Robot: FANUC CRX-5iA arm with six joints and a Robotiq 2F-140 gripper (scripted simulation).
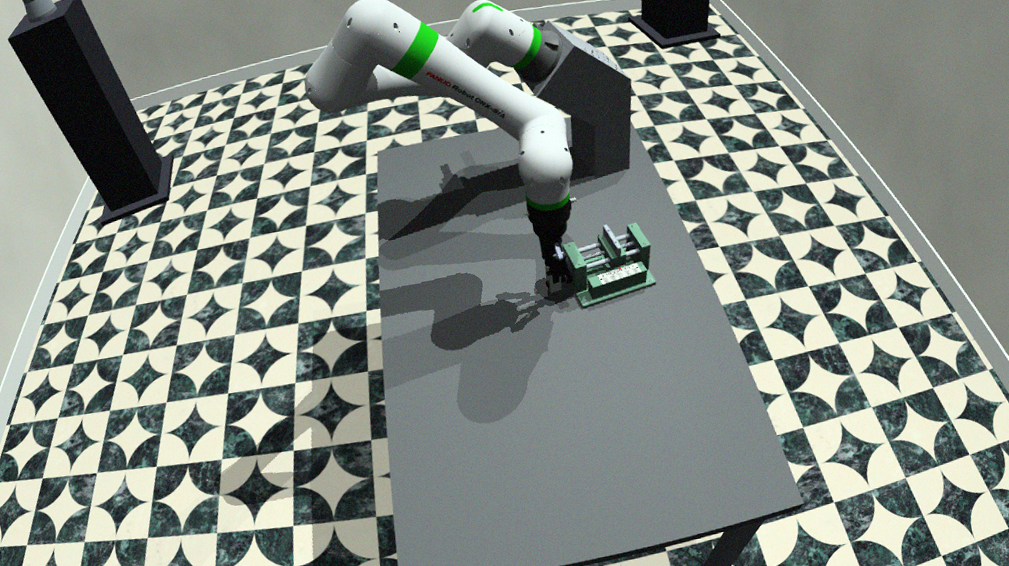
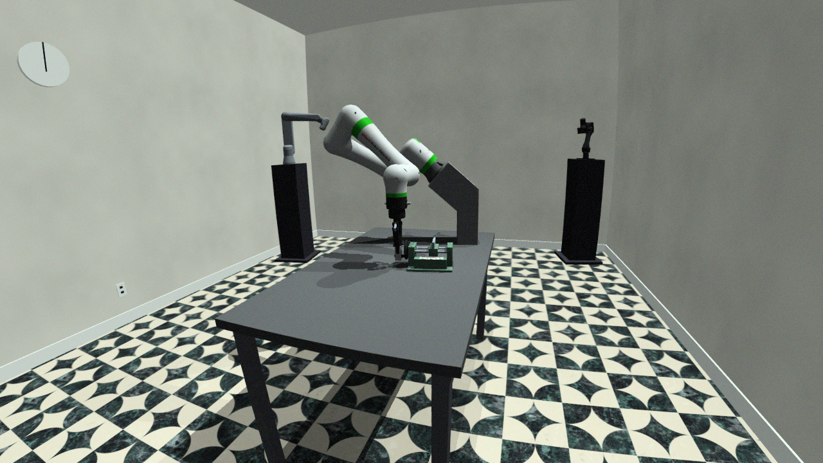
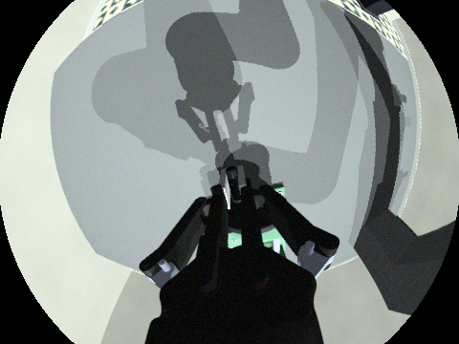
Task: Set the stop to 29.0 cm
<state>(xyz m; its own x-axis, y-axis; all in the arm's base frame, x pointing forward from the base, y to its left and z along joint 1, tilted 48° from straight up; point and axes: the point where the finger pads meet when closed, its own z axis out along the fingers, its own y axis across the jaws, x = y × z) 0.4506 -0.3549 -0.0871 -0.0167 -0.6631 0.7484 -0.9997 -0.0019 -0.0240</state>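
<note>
Right now my hand is 20 mm to the right of the black handwheel and 10 mm above it. From my hand the other things lie so: green stop fixture 10 mm behind, 160 mm to the left, 30 mm above.
</note>
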